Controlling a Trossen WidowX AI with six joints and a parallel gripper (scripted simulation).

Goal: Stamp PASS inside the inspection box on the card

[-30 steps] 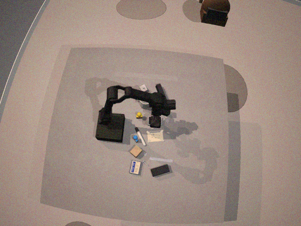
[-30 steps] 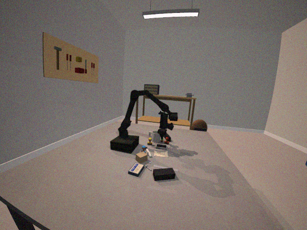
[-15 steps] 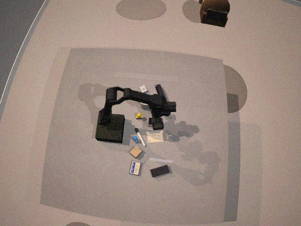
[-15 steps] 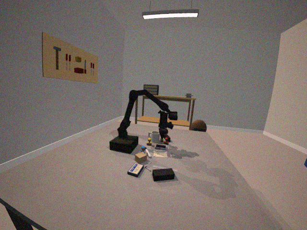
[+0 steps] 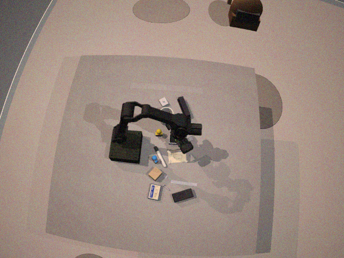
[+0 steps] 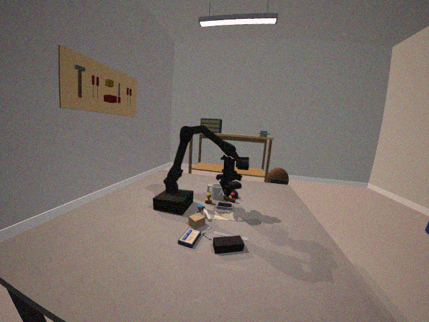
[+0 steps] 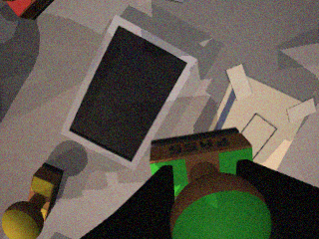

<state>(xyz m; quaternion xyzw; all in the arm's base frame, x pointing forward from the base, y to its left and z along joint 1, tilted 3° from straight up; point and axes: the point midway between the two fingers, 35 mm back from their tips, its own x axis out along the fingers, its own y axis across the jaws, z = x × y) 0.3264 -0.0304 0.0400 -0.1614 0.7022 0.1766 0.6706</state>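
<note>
The inspection card lies 9 cm below my gripper tip, 6 cm to the right of it and 1 cm behind it. The rest, counted from my gripper tip: marker: 11 cm behind, 8 cm below, 4 cm to the right; then dark ink pad: 9 cm below, 4 cm to the left; then red stamp: 12 cm to the left, 7 cm below, 4 cm ahead.
</note>
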